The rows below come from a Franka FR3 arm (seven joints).
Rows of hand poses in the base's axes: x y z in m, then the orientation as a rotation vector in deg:
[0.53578 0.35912 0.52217 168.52 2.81 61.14]
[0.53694 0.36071 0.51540 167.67 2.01 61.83]
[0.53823 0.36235 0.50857 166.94 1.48 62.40]
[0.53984 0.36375 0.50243 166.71 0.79 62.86]
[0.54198 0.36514 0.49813 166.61 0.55 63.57]
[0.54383 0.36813 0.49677 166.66 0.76 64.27]
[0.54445 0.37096 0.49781 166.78 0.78 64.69]
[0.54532 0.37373 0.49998 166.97 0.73 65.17]
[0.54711 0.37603 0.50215 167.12 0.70 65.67]
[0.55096 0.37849 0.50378 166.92 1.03 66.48]
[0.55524 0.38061 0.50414 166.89 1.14 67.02]
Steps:
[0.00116 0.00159 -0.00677 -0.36 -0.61 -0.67]
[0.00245 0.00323 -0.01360 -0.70 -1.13 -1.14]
[0.00406 0.00463 -0.01974 -0.60 -1.46 -1.58]
[0.00620 0.00602 -0.02404 -0.39 -1.91 -1.66]
[0.00805 0.00901 -0.02540 -0.15 -2.31 -1.43]
[0.00867 0.01184 -0.02436 0.10 -2.53 -1.33]
[0.00954 0.01461 -0.02219 0.44 -2.77 -1.24]
[0.01133 0.01691 -0.02002 0.75 -3.03 -1.14]
[0.01518 0.01937 -0.01839 0.79 -3.55 -0.90]
[0.01946 0.02149 -0.01803 0.94 -3.87 -0.77]

